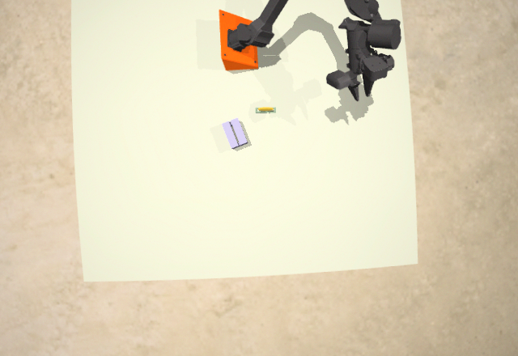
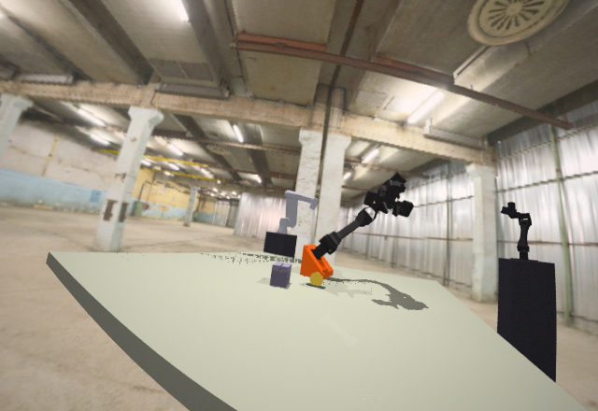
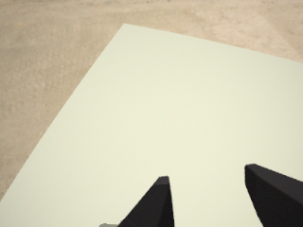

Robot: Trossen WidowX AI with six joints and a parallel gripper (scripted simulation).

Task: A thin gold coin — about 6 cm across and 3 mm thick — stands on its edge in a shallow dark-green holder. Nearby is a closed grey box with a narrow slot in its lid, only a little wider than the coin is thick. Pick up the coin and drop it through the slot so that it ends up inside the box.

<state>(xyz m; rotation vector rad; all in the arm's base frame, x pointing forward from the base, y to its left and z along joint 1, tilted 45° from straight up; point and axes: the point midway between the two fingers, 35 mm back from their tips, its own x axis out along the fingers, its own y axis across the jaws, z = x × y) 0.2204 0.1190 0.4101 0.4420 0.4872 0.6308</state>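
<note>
The gold coin is 280 mm below my gripper tip and 270 mm to the right of it.
</note>
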